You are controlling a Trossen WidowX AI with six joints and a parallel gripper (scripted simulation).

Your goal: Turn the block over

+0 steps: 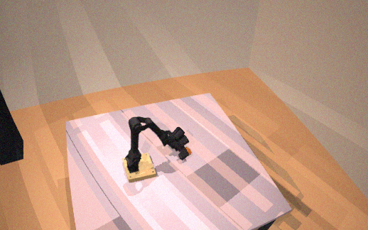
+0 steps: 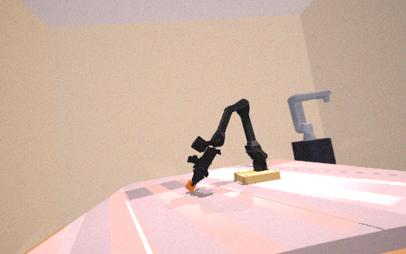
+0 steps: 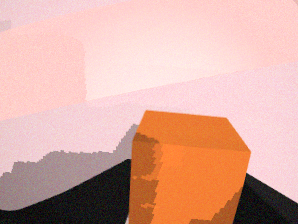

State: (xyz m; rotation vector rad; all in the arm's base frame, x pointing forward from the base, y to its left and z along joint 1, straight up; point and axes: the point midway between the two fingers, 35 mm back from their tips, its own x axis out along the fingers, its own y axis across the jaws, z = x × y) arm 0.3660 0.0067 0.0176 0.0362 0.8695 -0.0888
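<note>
Right now the block is 1 cm below my gripper tip and 1 cm behind it.
</note>
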